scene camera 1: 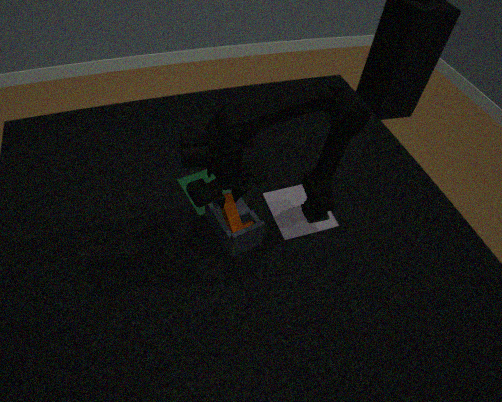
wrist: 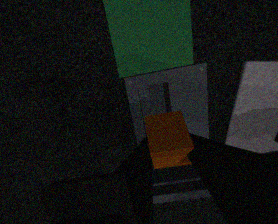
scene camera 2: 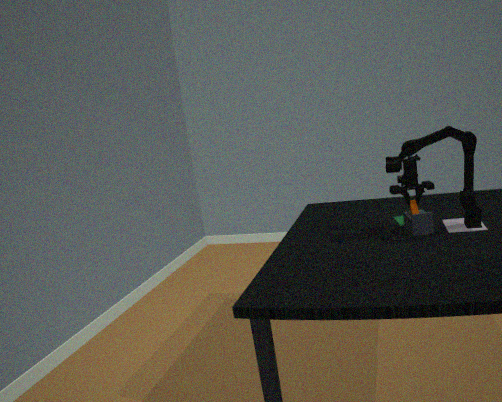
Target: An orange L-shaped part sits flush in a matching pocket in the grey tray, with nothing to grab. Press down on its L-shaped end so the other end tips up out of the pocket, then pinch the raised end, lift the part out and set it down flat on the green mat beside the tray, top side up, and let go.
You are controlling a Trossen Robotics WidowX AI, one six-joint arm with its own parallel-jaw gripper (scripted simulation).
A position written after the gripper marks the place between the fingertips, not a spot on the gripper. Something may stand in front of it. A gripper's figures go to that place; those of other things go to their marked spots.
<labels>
The gripper (wrist: 164, 139) is 11 cm from the lens. An orange L-shaped part (wrist: 169, 141) is 8 cm from the lens.
</labels>
